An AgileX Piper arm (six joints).
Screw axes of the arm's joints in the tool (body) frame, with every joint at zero. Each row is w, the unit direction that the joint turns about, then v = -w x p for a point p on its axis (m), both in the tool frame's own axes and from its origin. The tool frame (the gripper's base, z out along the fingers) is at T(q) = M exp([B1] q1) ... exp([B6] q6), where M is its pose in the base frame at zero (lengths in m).
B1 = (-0.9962, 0, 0.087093, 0, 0.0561, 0)
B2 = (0, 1, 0, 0.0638, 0, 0.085)
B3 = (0, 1, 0, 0.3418, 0, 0.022)
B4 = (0, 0, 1, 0, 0, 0)
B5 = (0, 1, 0, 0.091, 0, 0)
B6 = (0, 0, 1, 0, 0, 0)
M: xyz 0.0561 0 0.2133 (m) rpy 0 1.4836 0 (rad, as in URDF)
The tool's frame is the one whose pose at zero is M.
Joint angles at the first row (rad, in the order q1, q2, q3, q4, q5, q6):
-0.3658 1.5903 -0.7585 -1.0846 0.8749 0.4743
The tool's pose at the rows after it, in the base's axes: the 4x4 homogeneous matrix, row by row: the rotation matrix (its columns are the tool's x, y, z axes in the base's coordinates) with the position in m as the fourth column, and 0 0 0 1 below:
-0.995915, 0.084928, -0.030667, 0.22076; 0.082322, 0.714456, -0.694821, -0.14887; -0.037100, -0.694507, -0.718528, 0.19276; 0, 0, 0, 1
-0.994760, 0.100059, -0.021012, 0.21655; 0.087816, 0.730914, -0.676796, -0.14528; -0.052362, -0.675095, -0.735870, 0.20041; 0, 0, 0, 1
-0.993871, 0.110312, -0.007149, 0.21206; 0.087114, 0.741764, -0.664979, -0.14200; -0.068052, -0.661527, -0.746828, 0.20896; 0, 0, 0, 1
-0.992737, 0.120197, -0.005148, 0.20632; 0.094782, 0.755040, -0.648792, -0.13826; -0.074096, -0.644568, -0.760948, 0.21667; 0, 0, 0, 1
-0.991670, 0.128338, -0.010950, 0.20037; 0.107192, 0.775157, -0.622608, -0.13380; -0.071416, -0.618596, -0.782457, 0.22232; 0, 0, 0, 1
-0.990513, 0.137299, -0.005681, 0.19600; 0.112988, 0.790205, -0.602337, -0.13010; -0.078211, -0.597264, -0.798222, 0.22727; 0, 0, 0, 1
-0.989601, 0.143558, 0.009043, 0.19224; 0.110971, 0.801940, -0.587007, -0.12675; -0.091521, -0.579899, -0.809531, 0.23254; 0, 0, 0, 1
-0.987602, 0.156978, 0.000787, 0.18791; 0.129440, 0.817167, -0.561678, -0.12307; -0.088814, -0.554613, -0.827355, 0.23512; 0, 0, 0, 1
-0.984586, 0.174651, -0.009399, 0.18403; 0.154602, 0.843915, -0.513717, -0.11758; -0.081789, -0.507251, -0.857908, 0.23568; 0, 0, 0, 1
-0.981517, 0.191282, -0.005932, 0.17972; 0.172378, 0.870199, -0.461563, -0.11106; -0.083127, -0.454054, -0.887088, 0.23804; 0, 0, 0, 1
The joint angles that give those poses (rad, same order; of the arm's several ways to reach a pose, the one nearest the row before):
-0.3658 1.5603 -0.7585 -1.0273 0.8802 0.4309
-0.3658 1.5213 -0.7585 -0.9734 0.8843 0.3858
-0.3658 1.4800 -0.7585 -0.9305 0.8908 0.3427
-0.3659 1.4400 -0.7585 -0.8792 0.9092 0.2959
-0.3659 1.4052 -0.7585 -0.8162 0.9330 0.2450
-0.3659 1.3752 -0.7585 -0.7695 0.9464 0.2090
-0.3659 1.3449 -0.7585 -0.7322 0.9529 0.1769
-0.3658 1.3242 -0.7585 -0.6851 0.9764 0.1527
-0.3659 1.3075 -0.7585 -0.6107 1.0016 0.1210
-0.3659 1.2818 -0.7585 -0.5315 1.0247 0.0838

